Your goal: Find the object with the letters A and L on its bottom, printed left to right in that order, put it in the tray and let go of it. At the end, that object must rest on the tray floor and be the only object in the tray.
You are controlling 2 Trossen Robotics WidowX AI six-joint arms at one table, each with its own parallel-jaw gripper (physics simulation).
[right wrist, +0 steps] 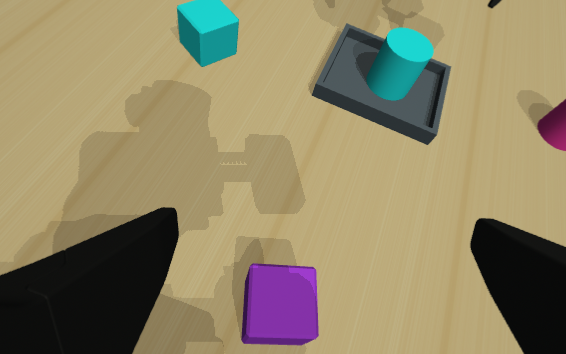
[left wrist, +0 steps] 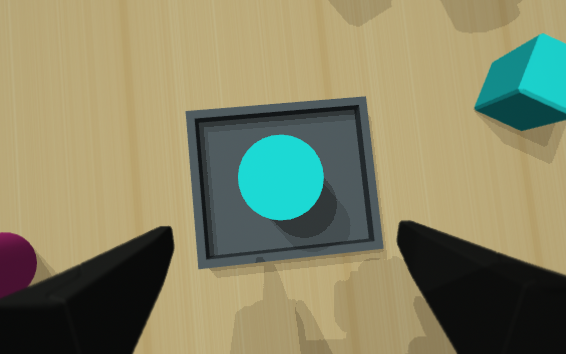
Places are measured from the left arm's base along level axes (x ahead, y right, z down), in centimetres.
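Pixels of known places: left gripper, fingertip midpoint: [left wrist: 287, 234]; right gripper, fingertip midpoint: [right wrist: 324, 227].
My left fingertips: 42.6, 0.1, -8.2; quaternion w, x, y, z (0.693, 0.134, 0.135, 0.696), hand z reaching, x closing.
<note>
For each thing: its top centre in the pictures, then the offset to it from my left fingertips, as dx, dy, dz. "pt": a spot on its surface instead.
- cyan cylinder, top centre: [left wrist: 281, 177] [right wrist: 410, 44] +2.5, +0.0, +4.8
- dark grey tray, top centre: [left wrist: 284, 180] [right wrist: 388, 74] +2.6, +0.5, +9.1
- purple cube, top centre: [right wrist: 283, 299] +29.9, +0.3, +6.4
- cyan cube, top centre: [left wrist: 561, 73] [right wrist: 208, 11] +9.1, +19.0, +6.4
- magenta rounded object, surface spot: [left wrist: 12, 264] [right wrist: 551, 116] pt -2.7, -17.8, +9.0
A cyan cylinder [left wrist: 280, 177] [right wrist: 400, 65] stands upright on the floor of the dark grey tray [left wrist: 192, 190] [right wrist: 372, 116], with no other object in the tray. Its bottom is hidden, so no letters show. My left gripper [left wrist: 287, 234] is open and empty, its fingers well apart above the near side of the tray; a black tip of it shows at the top right of the right wrist view. My right gripper [right wrist: 324, 227] is open and empty, above and beyond a purple cube [right wrist: 282, 304]. No letters show on the cube's visible faces.
A cyan cube [left wrist: 545, 80] [right wrist: 209, 35] sits on the table to one side of the tray. A magenta rounded object [left wrist: 12, 264] [right wrist: 556, 129] lies on the tray's other side, partly out of view. Arm shadows fall across the wooden table.
</note>
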